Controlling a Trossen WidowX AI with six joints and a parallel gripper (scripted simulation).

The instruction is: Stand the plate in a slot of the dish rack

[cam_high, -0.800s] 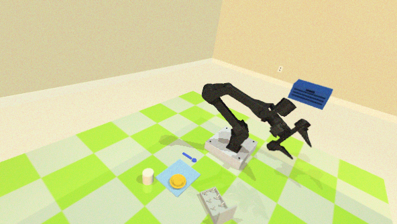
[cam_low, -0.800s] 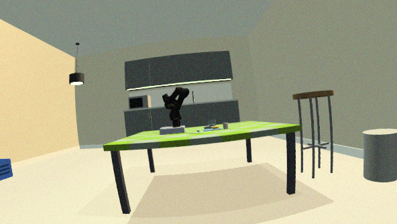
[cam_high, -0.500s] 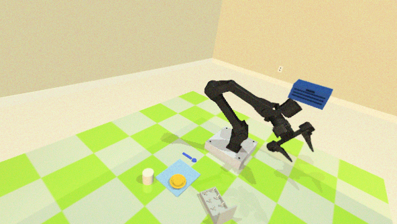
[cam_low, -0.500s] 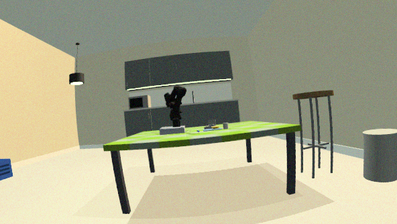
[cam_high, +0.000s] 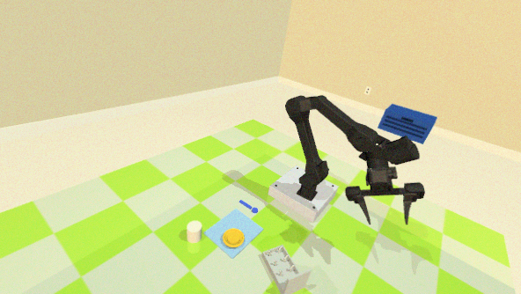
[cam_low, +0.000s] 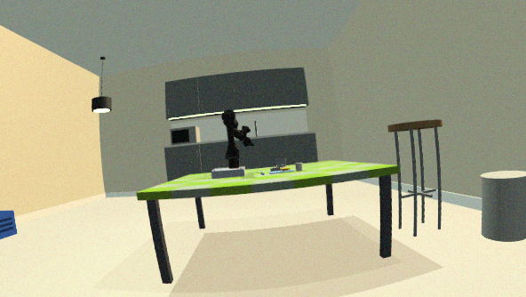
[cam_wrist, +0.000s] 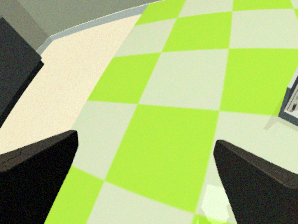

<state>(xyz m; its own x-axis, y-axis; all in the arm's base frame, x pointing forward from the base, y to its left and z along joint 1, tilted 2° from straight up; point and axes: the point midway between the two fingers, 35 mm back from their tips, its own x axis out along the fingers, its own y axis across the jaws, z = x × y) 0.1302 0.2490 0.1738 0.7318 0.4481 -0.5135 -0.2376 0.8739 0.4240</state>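
The yellow plate is 160 mm ahead of my gripper tip, 360 mm to the right of it and 200 mm below it. From my gripper tip the other things lie so: blue spoon (10 mm ahead, 410 mm to the right, 210 mm below); then light blue mat (130 mm ahead, 380 mm to the right, 210 mm below); then grey dish rack (150 mm ahead, 190 mm to the right, 190 mm below).
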